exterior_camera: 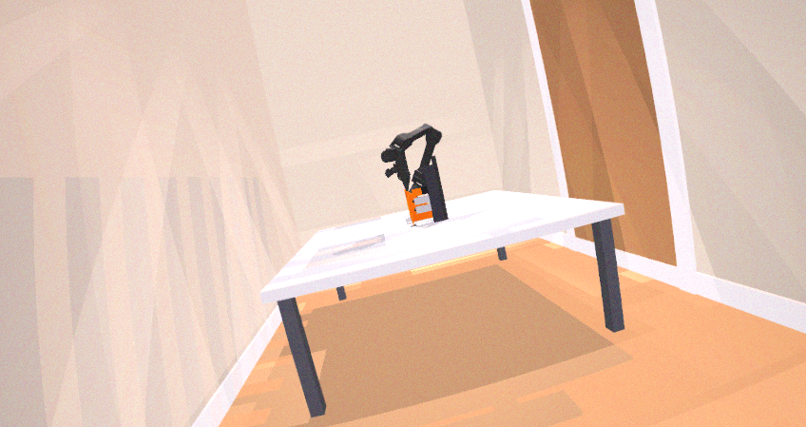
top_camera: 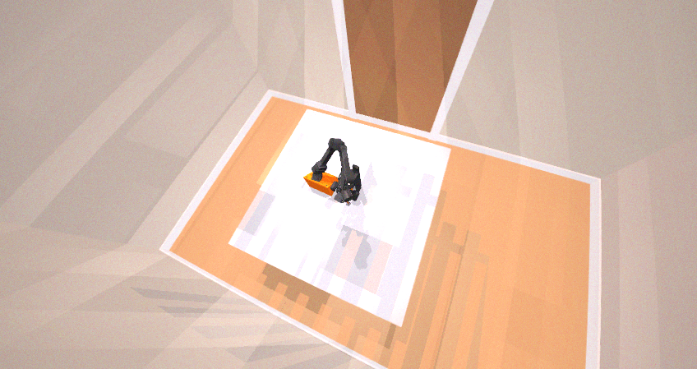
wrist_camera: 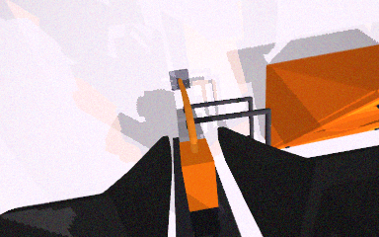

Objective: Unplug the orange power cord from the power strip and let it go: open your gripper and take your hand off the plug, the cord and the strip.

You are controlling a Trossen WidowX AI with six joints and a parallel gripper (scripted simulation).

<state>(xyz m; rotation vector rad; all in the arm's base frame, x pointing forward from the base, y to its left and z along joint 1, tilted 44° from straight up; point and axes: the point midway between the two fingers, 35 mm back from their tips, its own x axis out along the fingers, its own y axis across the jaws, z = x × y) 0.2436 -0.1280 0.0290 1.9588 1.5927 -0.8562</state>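
My gripper tip is 6 cm to the right of the orange plug, 1 cm short of it and 1 cm above it.
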